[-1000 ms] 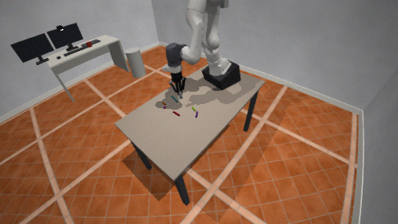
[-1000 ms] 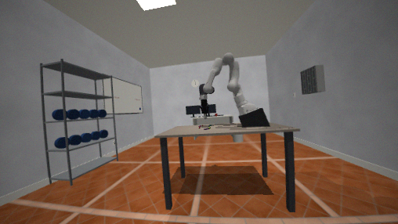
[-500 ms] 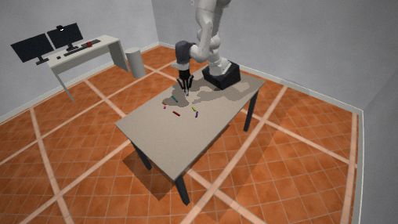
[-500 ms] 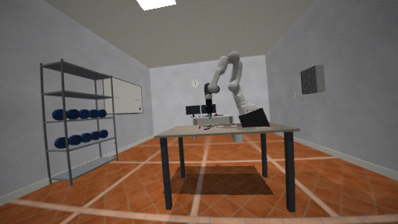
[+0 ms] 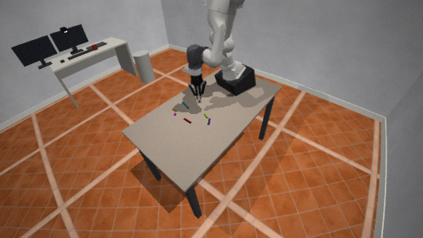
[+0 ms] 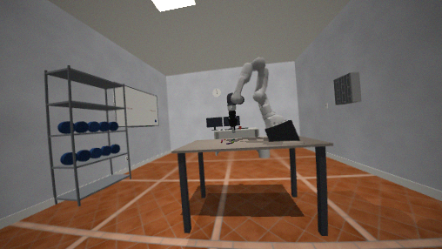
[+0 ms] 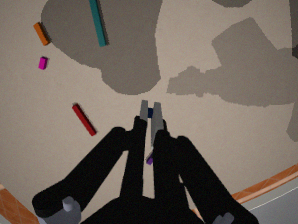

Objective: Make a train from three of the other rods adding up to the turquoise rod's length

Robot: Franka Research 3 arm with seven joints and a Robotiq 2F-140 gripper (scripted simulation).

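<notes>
My gripper is now 1 cm short of the lime rod, 7 cm to the right of it and 12 cm above it. Also, from my hand: purple rod 3 cm ahead, 13 cm to the left, 12 cm below; small blue rod 3 cm below; red rod 14 cm ahead, 1 cm to the left, 12 cm below.
</notes>
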